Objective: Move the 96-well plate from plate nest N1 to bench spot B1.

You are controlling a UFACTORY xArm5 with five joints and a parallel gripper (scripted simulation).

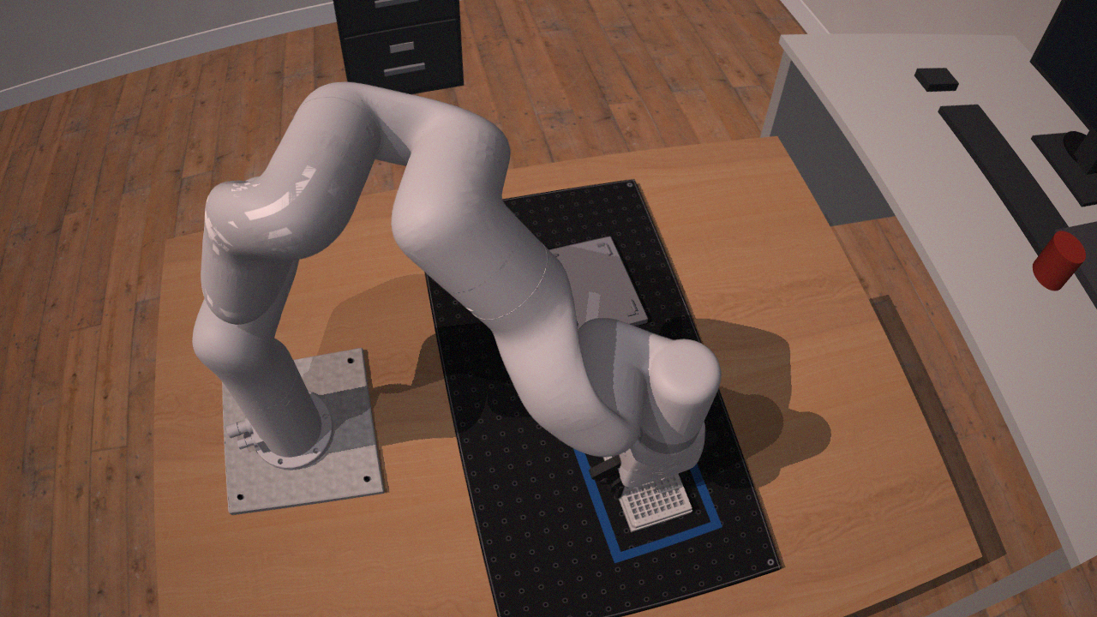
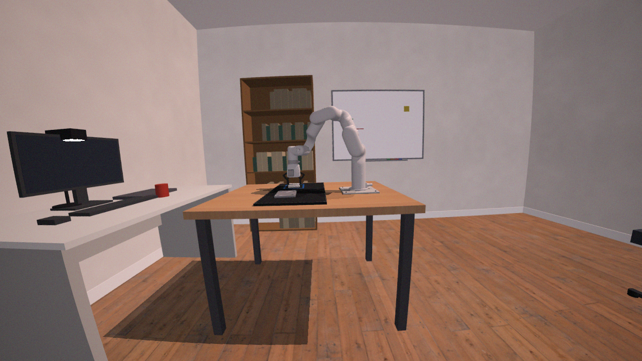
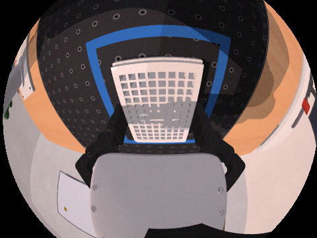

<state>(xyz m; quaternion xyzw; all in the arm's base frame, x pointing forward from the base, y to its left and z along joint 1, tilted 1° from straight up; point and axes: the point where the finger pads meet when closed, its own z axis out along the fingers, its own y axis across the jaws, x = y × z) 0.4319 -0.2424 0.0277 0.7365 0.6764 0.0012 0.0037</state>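
Now: the white 96-well plate 10 mm below my hand. Round my hand: grey plate nest: 310 mm to the left, 60 mm ahead, 20 mm below.
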